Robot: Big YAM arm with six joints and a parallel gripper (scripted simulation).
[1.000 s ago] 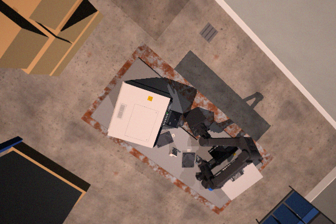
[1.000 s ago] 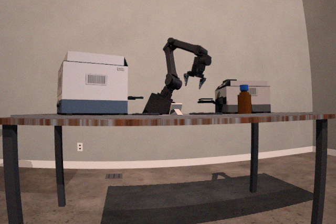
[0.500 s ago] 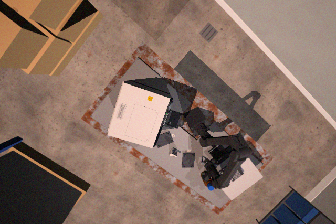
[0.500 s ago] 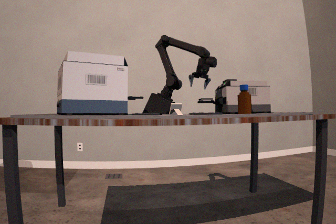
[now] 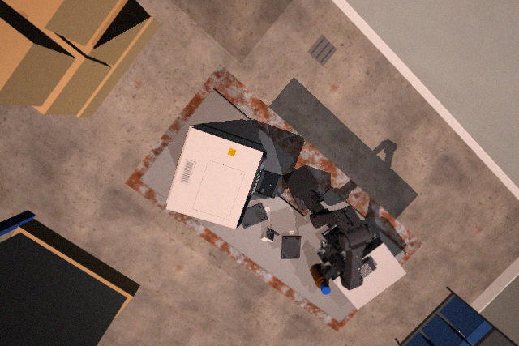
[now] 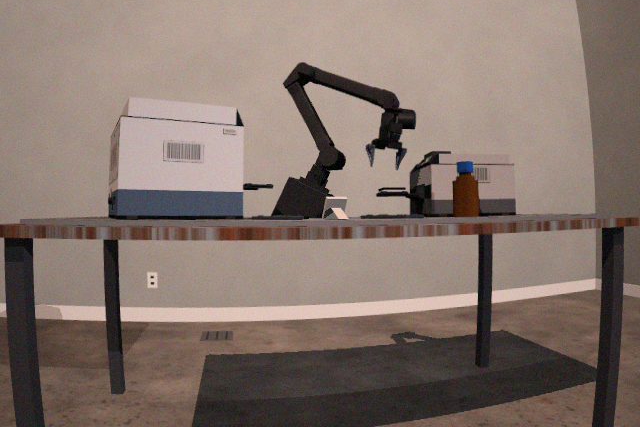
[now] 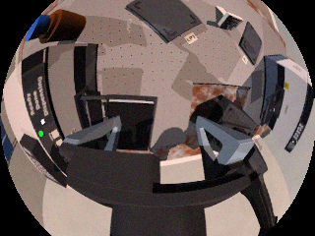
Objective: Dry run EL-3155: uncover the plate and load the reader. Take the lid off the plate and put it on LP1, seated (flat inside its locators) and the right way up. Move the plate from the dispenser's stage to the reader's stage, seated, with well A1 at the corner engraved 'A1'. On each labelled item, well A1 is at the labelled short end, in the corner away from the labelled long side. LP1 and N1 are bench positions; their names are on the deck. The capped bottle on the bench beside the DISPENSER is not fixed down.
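Now: hand 8 cm past the plate lid, 8 cm above it and 4 cm to the right of it. From my hand the other things lie so: brown capped bottle: 24 cm to the left, 19 cm ahead, 7 cm below; white well plate: 9 cm below, 8 cm behind, 4 cm to the left.
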